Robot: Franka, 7 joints.
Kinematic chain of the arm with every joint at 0, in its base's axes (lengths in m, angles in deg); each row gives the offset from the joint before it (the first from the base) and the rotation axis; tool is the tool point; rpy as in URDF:
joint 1: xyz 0 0 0.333 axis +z
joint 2: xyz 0 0 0 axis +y
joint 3: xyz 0 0 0.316 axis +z
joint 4: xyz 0.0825 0 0 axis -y
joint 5: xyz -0.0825 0 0.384 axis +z
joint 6: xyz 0 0 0 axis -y
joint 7: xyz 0.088 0 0 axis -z
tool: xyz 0 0 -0.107 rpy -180 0 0
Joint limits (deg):
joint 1: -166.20..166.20
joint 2: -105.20..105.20
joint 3: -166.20..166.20
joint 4: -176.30..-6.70
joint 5: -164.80..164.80
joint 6: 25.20..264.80
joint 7: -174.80..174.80
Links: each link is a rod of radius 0.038 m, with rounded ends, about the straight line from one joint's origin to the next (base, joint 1, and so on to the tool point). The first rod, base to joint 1, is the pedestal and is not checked.
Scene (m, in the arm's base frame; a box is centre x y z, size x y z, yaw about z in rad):
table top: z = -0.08
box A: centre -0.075 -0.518 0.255 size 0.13 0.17 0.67 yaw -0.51
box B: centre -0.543 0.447 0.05 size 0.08 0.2 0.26 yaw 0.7
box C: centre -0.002 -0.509 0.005 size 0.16 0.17 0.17 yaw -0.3
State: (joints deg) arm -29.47 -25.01 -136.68 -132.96 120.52 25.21 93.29
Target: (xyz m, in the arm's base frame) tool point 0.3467 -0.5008 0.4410
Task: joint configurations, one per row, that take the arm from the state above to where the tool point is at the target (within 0.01 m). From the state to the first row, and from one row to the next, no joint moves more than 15 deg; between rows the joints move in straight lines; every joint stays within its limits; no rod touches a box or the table.
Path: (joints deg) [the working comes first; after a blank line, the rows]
Joints at the target: -6.21 39.57 -75.38 -109.26 123.94 54.08 93.29
Straight joint move there: touches box A.

1: -25.00 -12.63 -130.74 -143.79 114.23 25.21 79.94
2: -20.53 -0.26 -124.80 -154.63 107.94 25.20 66.58
3: -16.06 12.12 -118.85 -165.46 101.65 25.20 53.23
4: -11.59 24.49 -112.91 -176.30 95.36 25.20 39.88
5: -6.35 33.52 -105.58 -164.13 97.15 26.88 48.52
6: -1.11 42.55 -98.25 -151.96 98.94 28.57 57.16
7: 4.14 51.58 -90.91 -139.80 100.73 30.25 65.80
8: 9.38 60.61 -83.58 -127.63 102.52 31.93 74.44
9: 14.63 69.64 -76.25 -115.46 104.32 33.62 83.07
10: 7.68 59.62 -75.96 -113.39 110.86 40.44 86.48
11: 0.74 49.59 -75.67 -111.33 117.40 47.26 89.88
12: -6.21 39.57 -75.38 -109.26 123.94 54.08 93.29

